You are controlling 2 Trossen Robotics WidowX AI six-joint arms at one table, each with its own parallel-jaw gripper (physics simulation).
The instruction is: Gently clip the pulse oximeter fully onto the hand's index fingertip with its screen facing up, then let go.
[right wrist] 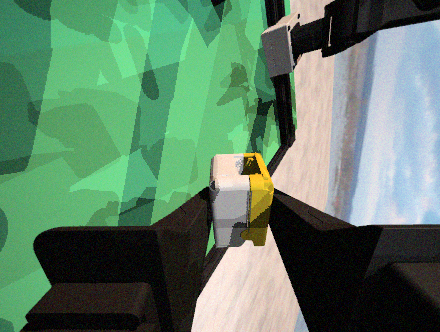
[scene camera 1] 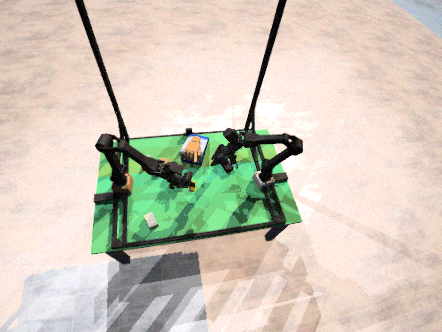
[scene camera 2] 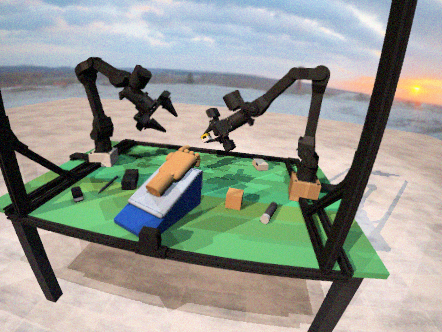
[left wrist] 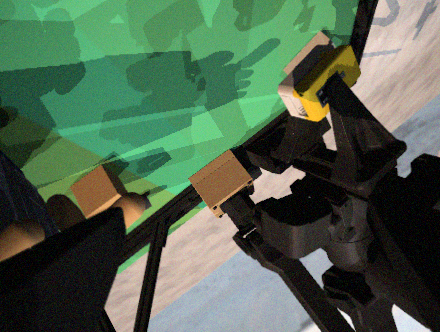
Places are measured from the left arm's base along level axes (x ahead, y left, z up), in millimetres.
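Where they show: left gripper, fingertip midpoint: point(scene camera 1: 211, 162) point(scene camera 2: 171, 123) point(left wrist: 246, 213); right gripper, fingertip midpoint: point(right wrist: 237, 192) point(scene camera 1: 192, 186) point(scene camera 2: 205, 138) point(left wrist: 313, 77); left arm's base, origin of the base link: point(right wrist: 295, 42) point(scene camera 1: 264, 176) point(scene camera 2: 103, 150); right arm's base, origin of the base link: point(scene camera 1: 121, 180) point(scene camera 2: 305, 178) point(left wrist: 234, 199).
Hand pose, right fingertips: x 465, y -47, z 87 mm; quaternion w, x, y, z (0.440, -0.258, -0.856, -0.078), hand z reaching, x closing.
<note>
Things, the pixels of their centre, and the offset from my right fingertips. "*": a spot on its surface instead.
- pulse oximeter, body centre: point(right wrist: 239, 202) point(left wrist: 319, 81) point(scene camera 2: 206, 137) point(scene camera 1: 192, 186) 5 mm ahead, 1 mm left, 3 mm up
- blue wedge, surface spot: point(scene camera 2: 186, 206) * 56 mm back, 338 mm right, 117 mm down
- orange cube, body centre: point(left wrist: 102, 195) point(scene camera 2: 234, 198) 99 mm ahead, 277 mm right, 121 mm down
- grey-white cylinder, body centre: point(scene camera 2: 269, 212) 206 mm ahead, 337 mm right, 133 mm down
- pale block, body centre: point(left wrist: 311, 61) point(scene camera 2: 260, 164) point(scene camera 1: 151, 220) 271 mm ahead, 63 mm left, 131 mm down
- black box, body centre: point(scene camera 2: 130, 178) 283 mm back, 146 mm right, 129 mm down
- thin dark stick, body centre: point(scene camera 2: 108, 184) 363 mm back, 173 mm right, 142 mm down
- small black item, body centre: point(scene camera 2: 77, 193) 433 mm back, 273 mm right, 130 mm down
The pulse oximeter point(scene camera 1: 192, 186) point(scene camera 2: 205, 137) point(right wrist: 242, 200), with a yellow shell half and a white half, is held in the air; the left wrist view also shows the oximeter point(left wrist: 310, 107). My right gripper point(scene camera 1: 191, 185) point(scene camera 2: 207, 137) is shut on it, a finger on each half. In the right wrist view its hollow opening faces away from the gripper. The tan hand point(scene camera 1: 193, 145) point(scene camera 2: 172, 172) lies on a blue wedge point(scene camera 2: 186, 206) with a white top, apart from the oximeter. Its one extended finger shows in scene camera 1. My left gripper point(scene camera 2: 170, 123) is open and empty, raised beside the hand.
An orange cube point(scene camera 2: 234, 198) point(left wrist: 97, 190) and a grey-white cylinder point(scene camera 2: 268, 212) lie beside the wedge. A pale block point(scene camera 1: 151, 220) point(scene camera 2: 260, 164) lies farther off. A black box point(scene camera 2: 130, 179), a thin dark stick point(scene camera 2: 107, 184) and a small black item point(scene camera 2: 77, 194) lie on the wedge's other side.
</note>
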